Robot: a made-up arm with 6 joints.
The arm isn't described. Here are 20 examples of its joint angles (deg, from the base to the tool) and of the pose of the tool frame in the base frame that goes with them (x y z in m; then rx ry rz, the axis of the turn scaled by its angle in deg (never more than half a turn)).
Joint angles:
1: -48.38 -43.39 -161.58 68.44 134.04 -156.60
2: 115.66 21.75 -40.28 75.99 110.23 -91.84
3: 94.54 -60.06 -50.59 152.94 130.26 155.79
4: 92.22 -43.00 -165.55 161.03 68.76 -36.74
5: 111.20 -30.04 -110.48 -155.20 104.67 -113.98
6: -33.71 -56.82 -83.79 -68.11 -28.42 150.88
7: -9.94 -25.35 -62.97 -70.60 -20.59 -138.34
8: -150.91 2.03 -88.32 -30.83 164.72 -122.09
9: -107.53 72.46 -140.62 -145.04 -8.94 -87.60
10: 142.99 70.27 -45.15 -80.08 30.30 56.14
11: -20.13 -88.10 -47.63 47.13 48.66 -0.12
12: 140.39 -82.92 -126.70 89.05 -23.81 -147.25
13: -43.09 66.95 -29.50 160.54 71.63 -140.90
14: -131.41 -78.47 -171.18 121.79 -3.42 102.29
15: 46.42 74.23 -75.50 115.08 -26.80 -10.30
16: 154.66 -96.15 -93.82 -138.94 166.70 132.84
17: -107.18 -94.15 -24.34 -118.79 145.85 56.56
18: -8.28 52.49 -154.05 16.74 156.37 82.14
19: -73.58 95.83 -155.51 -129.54 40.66 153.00
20: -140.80 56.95 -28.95 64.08 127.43 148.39
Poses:
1: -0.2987 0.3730 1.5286 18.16 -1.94 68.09
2: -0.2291 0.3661 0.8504 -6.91 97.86 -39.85
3: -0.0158 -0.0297 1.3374 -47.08 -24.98 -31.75
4: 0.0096 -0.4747 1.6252 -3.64 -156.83 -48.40
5: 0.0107 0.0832 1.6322 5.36 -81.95 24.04
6: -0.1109 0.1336 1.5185 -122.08 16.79 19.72
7: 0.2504 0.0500 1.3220 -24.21 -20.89 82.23
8: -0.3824 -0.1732 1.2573 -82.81 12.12 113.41
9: -0.2155 -0.7061 0.7087 4.94 26.63 -15.02
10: -0.2886 0.1831 0.4949 40.99 4.89 58.67
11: -0.2029 0.0147 1.3333 -131.22 55.14 60.48
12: 0.5683 -0.3481 1.3013 -99.82 -8.75 35.91
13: 0.0962 -0.1426 0.5798 -51.65 81.39 110.13
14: 0.4716 0.6423 1.1860 -138.13 -6.24 68.97
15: 0.3314 0.2198 0.5330 -36.66 119.75 118.63
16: 0.4951 -0.2216 1.2108 22.48 66.05 104.59
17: 0.0065 0.2140 1.1850 139.59 40.96 -36.25
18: 0.6556 -0.1223 1.1239 -61.57 -79.80 -138.16
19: 0.1907 -0.7111 0.5630 -12.00 138.43 17.02
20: -0.2074 -0.1429 0.6990 -90.18 123.94 -22.22
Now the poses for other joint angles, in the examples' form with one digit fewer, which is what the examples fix.
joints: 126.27 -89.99 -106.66 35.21 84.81 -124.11
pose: 0.326 -0.491 1.340 -88.4 -26.7 -103.2
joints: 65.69 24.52 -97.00 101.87 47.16 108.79
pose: 0.251 0.584 1.105 87.6 4.1 146.9
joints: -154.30 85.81 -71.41 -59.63 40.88 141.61
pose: -0.350 -0.131 0.398 109.7 6.4 18.1
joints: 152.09 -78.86 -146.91 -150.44 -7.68 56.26
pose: 0.567 -0.371 1.315 -93.5 19.3 12.1
